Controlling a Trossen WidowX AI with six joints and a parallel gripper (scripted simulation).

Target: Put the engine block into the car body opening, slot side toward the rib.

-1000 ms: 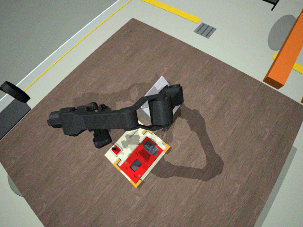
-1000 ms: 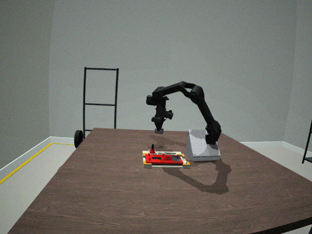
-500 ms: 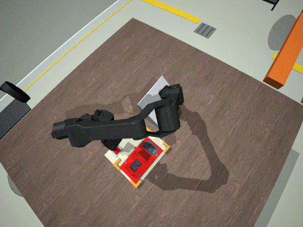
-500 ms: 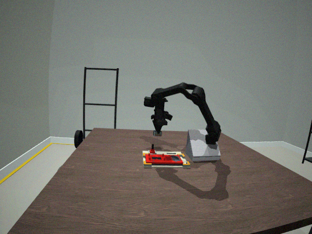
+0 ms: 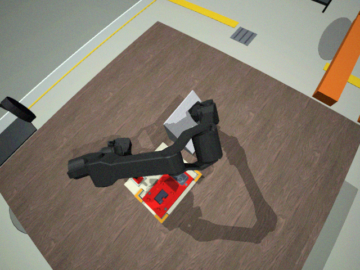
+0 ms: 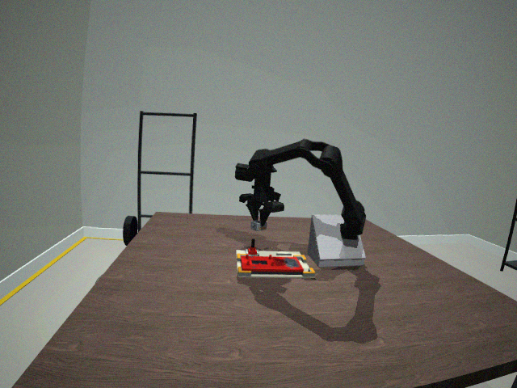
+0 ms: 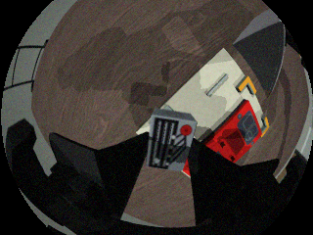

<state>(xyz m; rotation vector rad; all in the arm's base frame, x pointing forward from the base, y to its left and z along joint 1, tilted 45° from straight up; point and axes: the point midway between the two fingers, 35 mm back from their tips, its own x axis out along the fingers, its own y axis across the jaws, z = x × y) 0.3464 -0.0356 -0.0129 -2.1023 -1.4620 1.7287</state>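
The black post is 80 mm below my gripper tip, 20 mm ahead of it and 10 mm to the left of it. Also, from my gripper tip: grey engine block: 10 mm below.
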